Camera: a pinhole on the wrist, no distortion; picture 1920 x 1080 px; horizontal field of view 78.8 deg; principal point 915.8 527.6 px. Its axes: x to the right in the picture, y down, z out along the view. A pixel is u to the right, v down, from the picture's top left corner.
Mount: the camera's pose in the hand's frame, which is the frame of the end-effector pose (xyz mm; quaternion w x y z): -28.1 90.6 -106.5 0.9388 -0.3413 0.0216 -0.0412
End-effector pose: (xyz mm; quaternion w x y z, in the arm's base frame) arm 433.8 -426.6 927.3 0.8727 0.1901 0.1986 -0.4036
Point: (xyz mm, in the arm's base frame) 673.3 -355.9 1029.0
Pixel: 1176 495
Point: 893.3 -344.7 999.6
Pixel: 1454 904
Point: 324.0 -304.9 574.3
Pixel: behind the camera
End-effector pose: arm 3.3 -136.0 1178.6 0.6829 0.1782 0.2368 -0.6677
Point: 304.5 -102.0 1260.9
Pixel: 616 691
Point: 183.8 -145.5 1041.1
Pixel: outside the picture
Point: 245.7 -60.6 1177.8
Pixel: 553 974
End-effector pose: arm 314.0 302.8 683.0 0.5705 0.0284 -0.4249 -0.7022
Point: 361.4 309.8 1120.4
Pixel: 1386 387
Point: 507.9 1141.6 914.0
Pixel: outside the picture
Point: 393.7 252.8 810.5
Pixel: 1745 252
